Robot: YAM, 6 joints.
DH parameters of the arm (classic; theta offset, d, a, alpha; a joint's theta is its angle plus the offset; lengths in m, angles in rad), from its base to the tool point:
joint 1: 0 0.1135 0.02 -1.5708
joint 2: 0 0 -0.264 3.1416
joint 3: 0.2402 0 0.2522 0
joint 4: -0.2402 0 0.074 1.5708
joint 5: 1.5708 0 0 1.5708
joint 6: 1.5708 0.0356 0 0
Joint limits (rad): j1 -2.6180..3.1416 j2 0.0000..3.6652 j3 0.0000..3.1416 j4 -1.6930..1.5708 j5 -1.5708..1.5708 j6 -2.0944..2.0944
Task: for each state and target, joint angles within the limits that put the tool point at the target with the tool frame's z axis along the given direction. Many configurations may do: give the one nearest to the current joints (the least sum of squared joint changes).
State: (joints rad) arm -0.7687 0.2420 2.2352 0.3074 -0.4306 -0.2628
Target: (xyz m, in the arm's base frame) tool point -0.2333 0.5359 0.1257 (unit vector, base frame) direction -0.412 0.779 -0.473
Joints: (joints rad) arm -1.1645 0.0021 2.6486 0.9890 0.0706 -0.2628
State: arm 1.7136 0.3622 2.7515 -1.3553 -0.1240 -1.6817
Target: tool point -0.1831 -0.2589 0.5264 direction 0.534 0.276 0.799
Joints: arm 0.9259 0.5655 2.6623 -1.1217 0.2640 -1.6817
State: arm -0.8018 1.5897 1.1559 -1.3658 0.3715 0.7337
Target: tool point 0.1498 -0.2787 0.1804 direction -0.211 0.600 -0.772
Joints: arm -1.0879 2.0700 1.5068 -1.6916 -0.0918 0.7337
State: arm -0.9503 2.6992 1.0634 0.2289 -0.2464 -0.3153
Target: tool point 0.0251 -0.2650 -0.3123 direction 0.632 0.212 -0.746
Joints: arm -1.5612 3.4355 1.7022 -0.1068 -0.6864 -0.3153
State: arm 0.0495 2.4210 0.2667 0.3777 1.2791 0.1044
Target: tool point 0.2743 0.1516 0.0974 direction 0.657 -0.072 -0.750
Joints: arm 0.5510 1.8051 0.7387 0.1036 0.4174 0.1044
